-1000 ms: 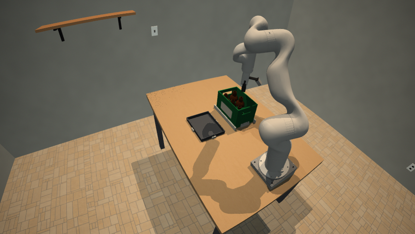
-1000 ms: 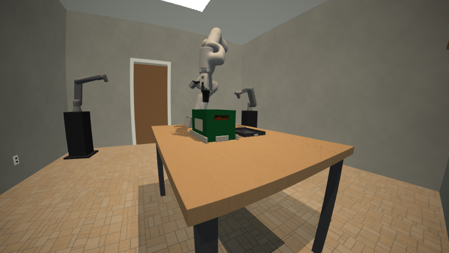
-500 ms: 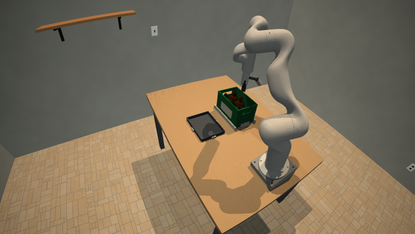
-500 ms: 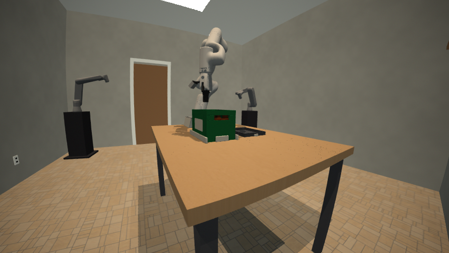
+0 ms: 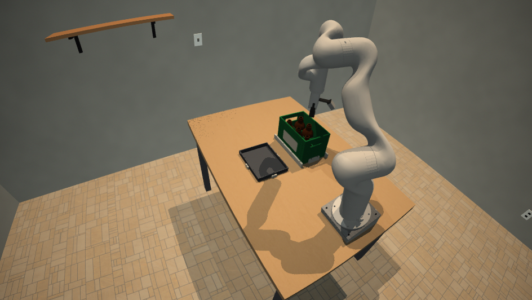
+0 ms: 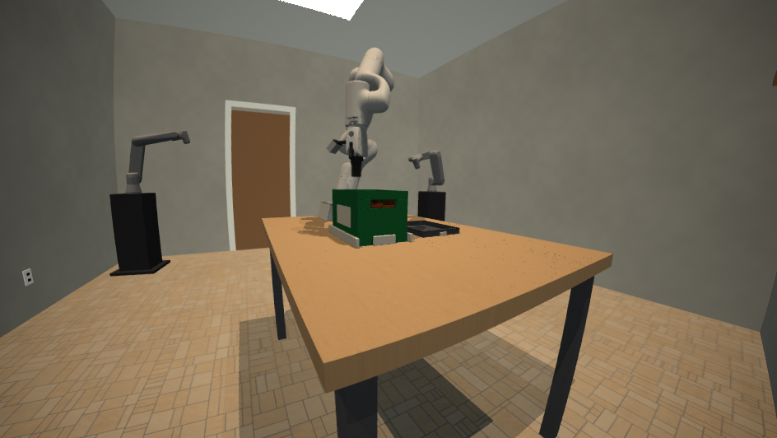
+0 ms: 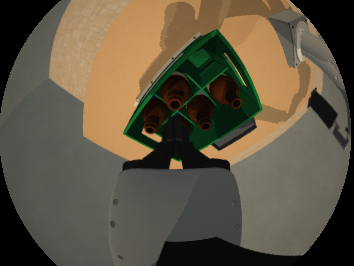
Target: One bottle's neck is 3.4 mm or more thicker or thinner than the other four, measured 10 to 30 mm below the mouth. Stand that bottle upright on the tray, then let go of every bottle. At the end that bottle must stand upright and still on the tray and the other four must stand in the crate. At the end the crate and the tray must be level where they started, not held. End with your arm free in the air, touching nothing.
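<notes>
My gripper is now 160 mm above the green crate, 40 mm to the right of it and 10 mm past it. Also, from my hand: brown bottle: 160 mm below, 100 mm behind, 70 mm to the left; then black tray: 320 mm to the left, 230 mm below, 60 mm behind.
</notes>
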